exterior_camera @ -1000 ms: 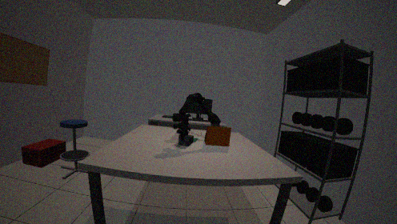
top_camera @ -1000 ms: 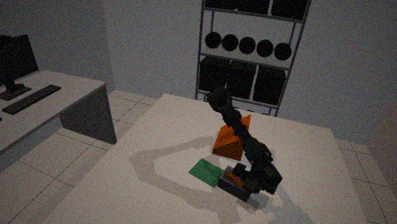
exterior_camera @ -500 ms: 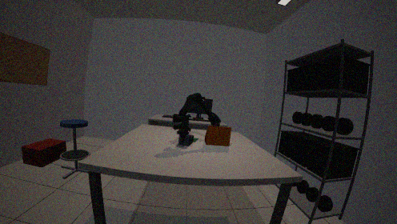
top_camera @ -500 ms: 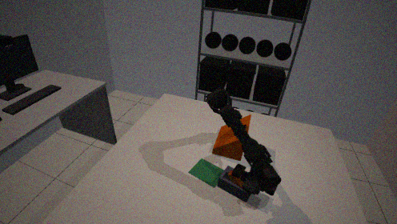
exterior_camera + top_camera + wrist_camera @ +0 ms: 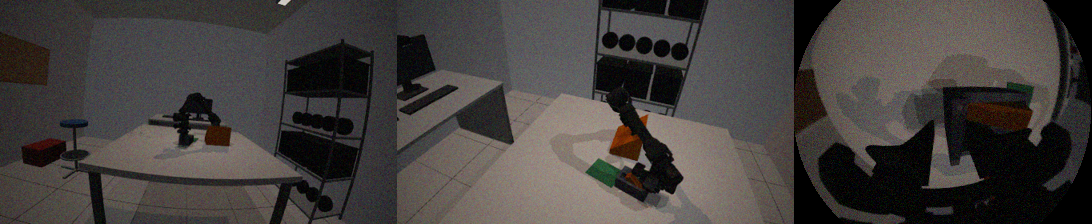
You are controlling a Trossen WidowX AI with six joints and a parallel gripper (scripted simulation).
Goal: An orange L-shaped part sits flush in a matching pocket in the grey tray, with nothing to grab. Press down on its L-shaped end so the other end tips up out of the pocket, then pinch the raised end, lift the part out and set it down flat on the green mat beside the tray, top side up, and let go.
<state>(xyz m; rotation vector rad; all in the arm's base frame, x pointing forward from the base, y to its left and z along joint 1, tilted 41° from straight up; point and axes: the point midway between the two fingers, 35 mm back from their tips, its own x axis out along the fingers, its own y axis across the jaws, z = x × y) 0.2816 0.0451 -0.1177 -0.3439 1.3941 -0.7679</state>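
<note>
Right now my gripper tip is 5 cm to the left of the orange L-shaped part, 2 cm past it and 1 cm above it. Round my gripper tip: green mat: 22 cm to the right, 7 cm behind, 6 cm below.
</note>
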